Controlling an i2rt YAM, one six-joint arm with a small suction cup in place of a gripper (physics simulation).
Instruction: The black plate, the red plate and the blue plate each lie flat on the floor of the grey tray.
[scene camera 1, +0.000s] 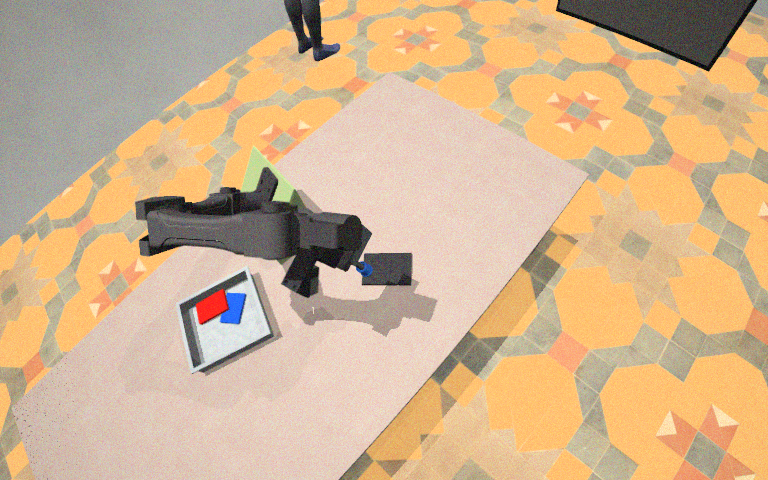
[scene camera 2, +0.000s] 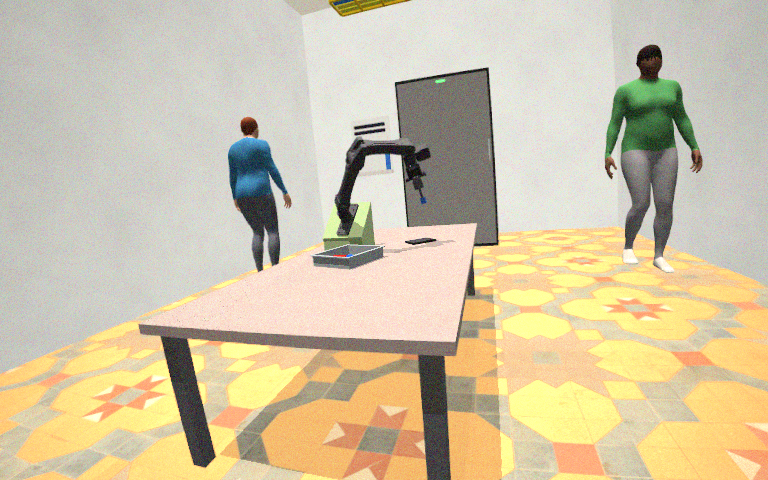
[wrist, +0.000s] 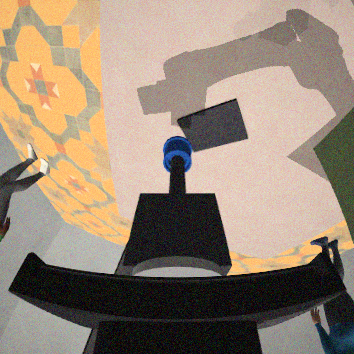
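Pixels of known places: end effector, tool point: (scene camera 1: 366, 270) (scene camera 2: 424, 202) (wrist: 176, 148); arm's base, origin of the base link: (scene camera 2: 348, 219).
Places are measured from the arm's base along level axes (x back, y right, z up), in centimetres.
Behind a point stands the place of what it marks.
The black plate (scene camera 1: 393, 269) @[x -35.2, y -17.3, z -14.5 cm] (scene camera 2: 420, 241) @[x -35.0, y -11.8, z -14.5 cm] (wrist: 217, 126) @[x -32.9, y -15.1, z -14.5 cm] lies flat on the table, outside the grey tray (scene camera 1: 237, 341) @[x -22.3, y 29.7, z -15.3 cm] (scene camera 2: 333, 262) @[x -14.9, y 40.8, z -13.2 cm]. The red plate (scene camera 1: 211, 306) @[x -8.5, y 30.8, z -13.7 cm] (scene camera 2: 340, 255) @[x -10.2, y 27.5, z -13.2 cm] and the blue plate (scene camera 1: 233, 309) @[x -13.7, y 25.7, z -14.3 cm] are inside the tray, near its back wall. The red plate's edge meets or slightly overlaps the blue plate's left edge; whether both lie fully flat is unclear. My gripper (scene camera 1: 364, 269) (scene camera 2: 423, 200) (wrist: 177, 152), a blue suction cup, carries nothing and hangs well above the table. In the wrist view it shows beside the black plate's near corner.
A green wedge-shaped base (scene camera 1: 256, 169) @[x 7.3, y -4.1, z 4.7 cm] (scene camera 2: 362, 223) @[x -9.2, y 1.6, z -2.1 cm] stands under the arm, at the edge of the table (scene camera 1: 441, 169) @[x -18.1, y -52.1, z -15.5 cm] (scene camera 2: 317, 305) @[x -35.2, y 82.0, z -15.6 cm], behind the tray. The arm casts a shadow on the table by the black plate. Two people (scene camera 2: 250, 169) (scene camera 2: 648, 124) stand on the floor beyond the table.
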